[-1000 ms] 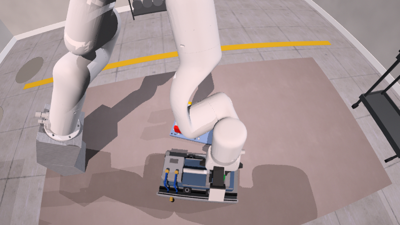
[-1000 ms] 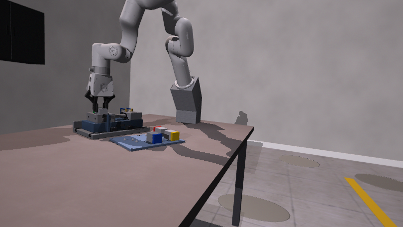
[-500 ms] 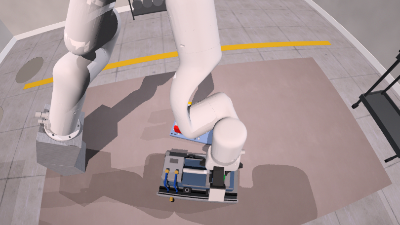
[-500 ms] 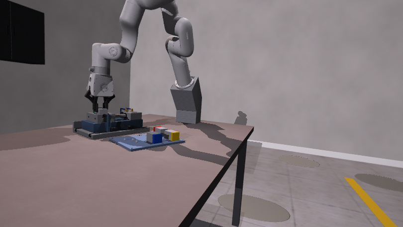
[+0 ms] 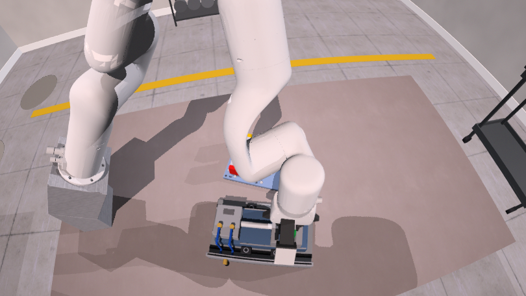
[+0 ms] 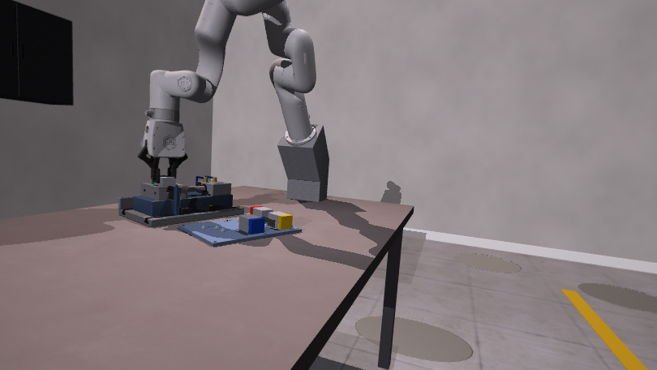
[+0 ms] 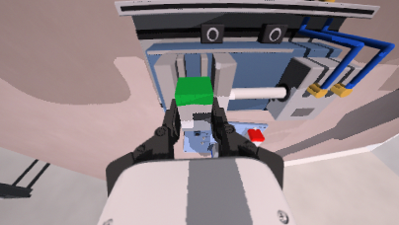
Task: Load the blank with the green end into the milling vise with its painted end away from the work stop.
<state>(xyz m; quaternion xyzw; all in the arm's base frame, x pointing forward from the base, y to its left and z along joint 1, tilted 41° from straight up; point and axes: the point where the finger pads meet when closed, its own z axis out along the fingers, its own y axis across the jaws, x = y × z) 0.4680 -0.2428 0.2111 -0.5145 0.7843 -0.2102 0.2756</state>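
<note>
The green-ended blank is 20 mm below my hand. Round my hand: moving jaw: 50 mm below, 30 mm behind, 10 mm to the left; work stop rod: 40 mm to the left, 30 mm below, 20 mm ahead; fixed jaw: 50 mm below, 30 mm ahead, 10 mm to the right.
</note>
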